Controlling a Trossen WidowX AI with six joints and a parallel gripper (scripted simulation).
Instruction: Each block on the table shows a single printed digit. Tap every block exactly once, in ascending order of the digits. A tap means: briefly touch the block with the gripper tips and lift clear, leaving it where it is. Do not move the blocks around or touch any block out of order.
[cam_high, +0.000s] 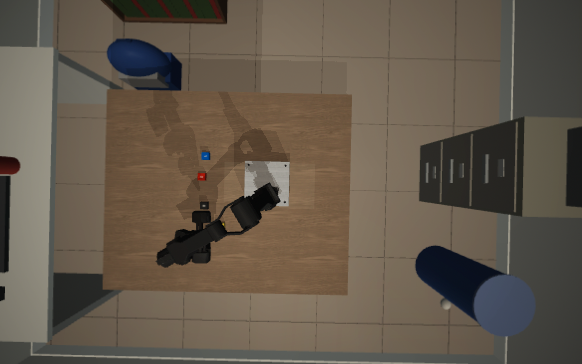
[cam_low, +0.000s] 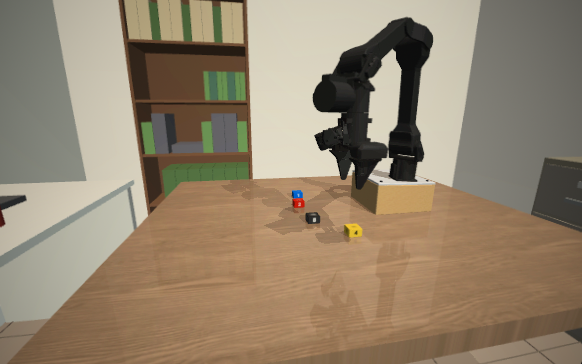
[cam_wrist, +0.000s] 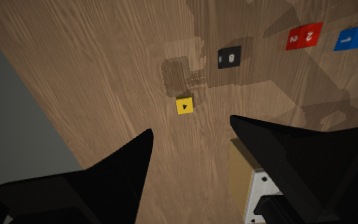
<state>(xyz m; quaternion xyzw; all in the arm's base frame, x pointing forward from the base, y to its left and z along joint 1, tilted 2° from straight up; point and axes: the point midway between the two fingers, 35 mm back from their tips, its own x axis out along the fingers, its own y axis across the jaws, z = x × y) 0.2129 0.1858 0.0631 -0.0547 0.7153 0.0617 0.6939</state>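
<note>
Now: the blue block 30 cm to the right of my gripper tip, 12 cm below it and 10 cm ahead of it. From my gripper tip the other things lie so: red block 21 cm to the right, 12 cm below, 11 cm ahead; yellow block 12 cm below, 1 cm behind; black block 12 cm below, 8 cm to the right, 7 cm ahead.
</note>
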